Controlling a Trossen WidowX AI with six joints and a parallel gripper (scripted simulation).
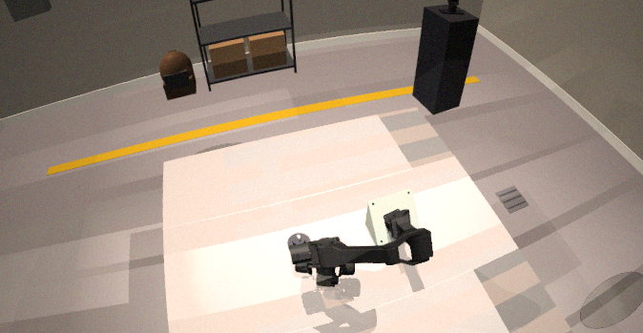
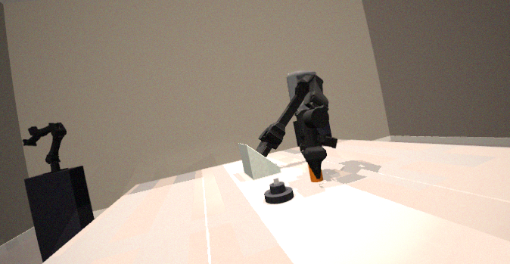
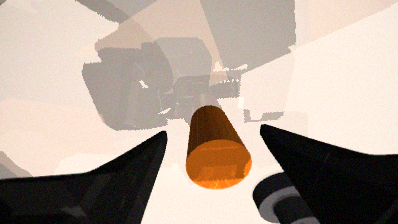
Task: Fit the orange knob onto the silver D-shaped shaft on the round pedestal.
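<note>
Now: gripper tip 20 mm below the orange knob. Round my gripper tip: round pedestal 160 mm to the right, 30 mm ahead, 10 mm above.
</note>
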